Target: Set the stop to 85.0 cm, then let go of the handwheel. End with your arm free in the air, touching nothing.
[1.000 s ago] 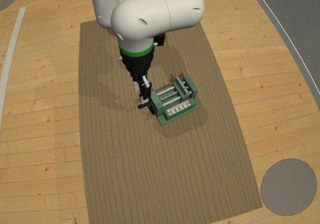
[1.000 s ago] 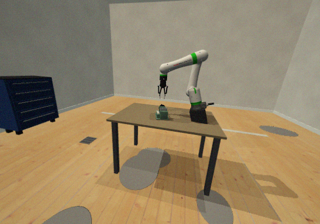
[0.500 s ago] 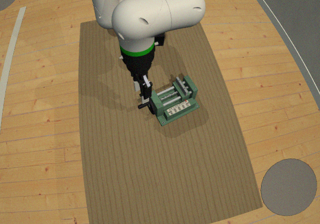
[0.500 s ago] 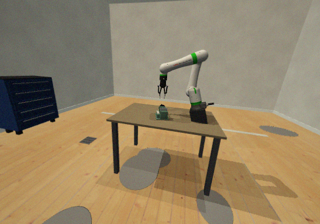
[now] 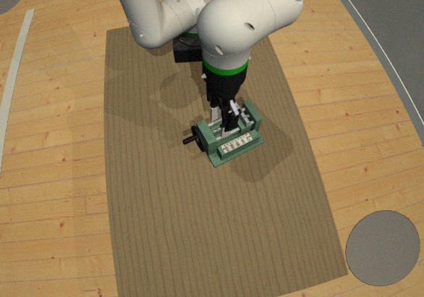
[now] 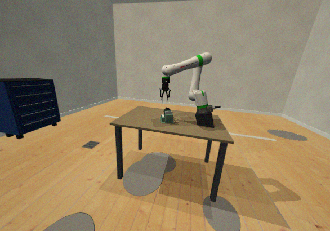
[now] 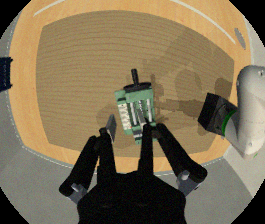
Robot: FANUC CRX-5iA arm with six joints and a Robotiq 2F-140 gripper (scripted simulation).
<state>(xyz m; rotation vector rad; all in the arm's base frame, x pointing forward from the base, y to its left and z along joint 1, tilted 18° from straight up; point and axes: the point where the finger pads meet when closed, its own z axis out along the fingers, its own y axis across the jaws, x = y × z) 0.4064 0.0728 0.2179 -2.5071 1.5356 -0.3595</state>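
Right now my hand is 130 mm above the stop block, 80 mm to the right of it and 80 mm past it.
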